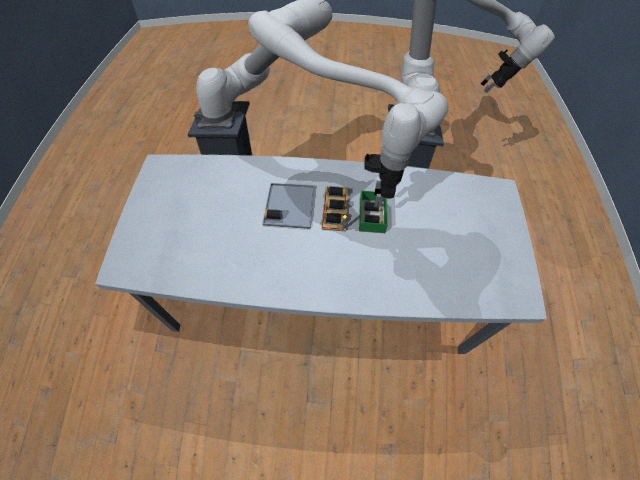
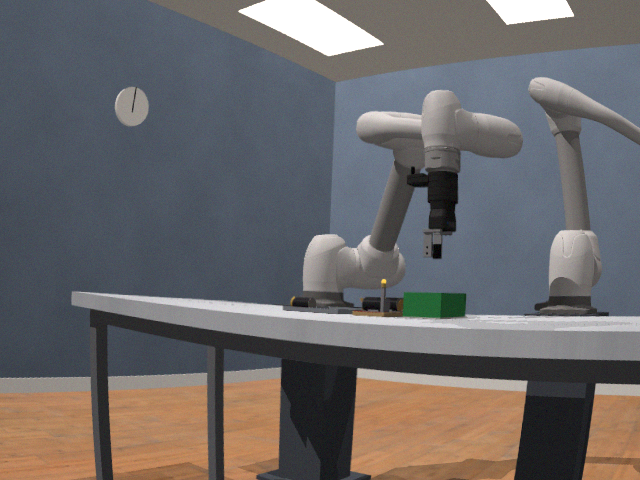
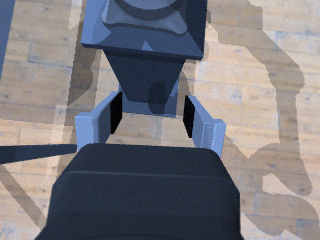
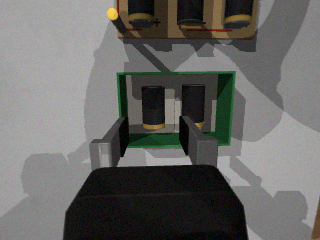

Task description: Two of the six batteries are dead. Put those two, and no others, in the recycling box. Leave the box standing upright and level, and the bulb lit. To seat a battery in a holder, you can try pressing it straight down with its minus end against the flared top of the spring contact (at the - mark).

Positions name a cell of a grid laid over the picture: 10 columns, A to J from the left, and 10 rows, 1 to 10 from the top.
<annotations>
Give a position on a grey tray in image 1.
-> At E5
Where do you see a green recycling box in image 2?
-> G7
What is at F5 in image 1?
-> A green recycling box.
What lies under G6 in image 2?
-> My right gripper.
</annotations>
